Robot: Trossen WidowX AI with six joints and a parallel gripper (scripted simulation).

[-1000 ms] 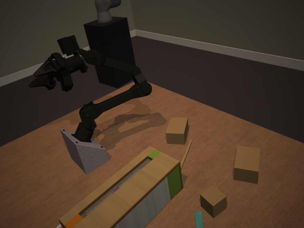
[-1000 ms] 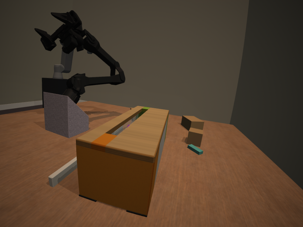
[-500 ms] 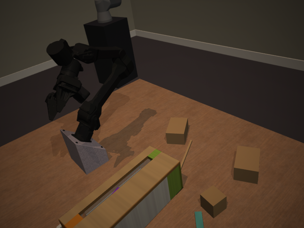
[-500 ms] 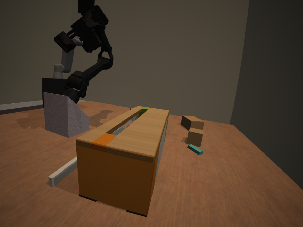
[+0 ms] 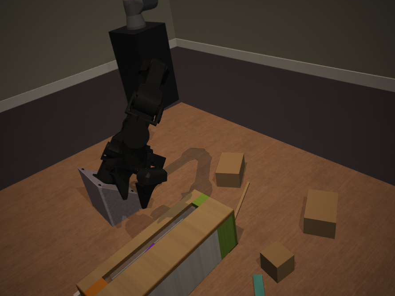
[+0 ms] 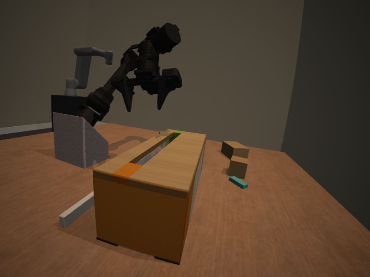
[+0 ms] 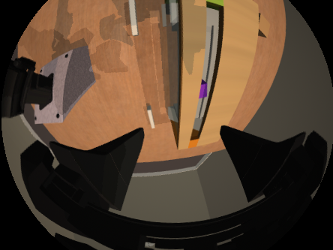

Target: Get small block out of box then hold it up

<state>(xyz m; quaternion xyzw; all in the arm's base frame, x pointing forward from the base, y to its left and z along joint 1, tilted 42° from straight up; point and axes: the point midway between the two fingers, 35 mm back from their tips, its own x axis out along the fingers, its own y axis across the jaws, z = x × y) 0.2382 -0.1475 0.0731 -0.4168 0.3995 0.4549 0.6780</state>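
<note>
Right now my gripper tip is 5 cm short of the wooden-topped box, 1 cm to the left of it and 14 cm above it. Also, from my gripper tip: purple block 6 cm ahead, 2 cm to the right, 12 cm below; then thin stick 8 cm ahead, 32 cm to the left, 20 cm below; then teal strip 29 cm ahead, 9 cm to the left, 20 cm below.
</note>
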